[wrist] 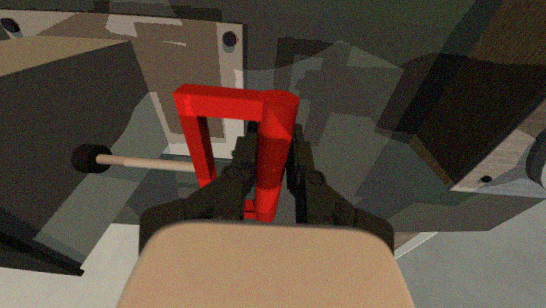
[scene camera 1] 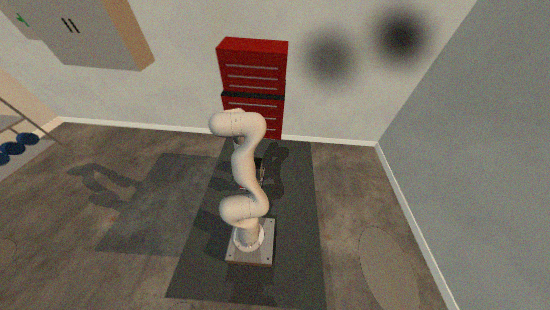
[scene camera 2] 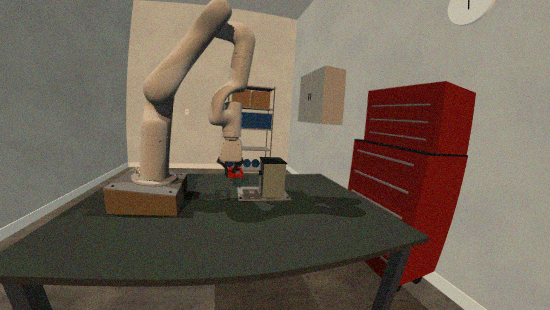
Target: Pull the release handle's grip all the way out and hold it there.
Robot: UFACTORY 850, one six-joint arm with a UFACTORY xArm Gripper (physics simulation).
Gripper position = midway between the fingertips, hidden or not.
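Note:
Visible by wrist camera: my gripper [wrist: 273, 136], a base plate [wrist: 171, 52] and a red release handle grip [wrist: 275, 110].

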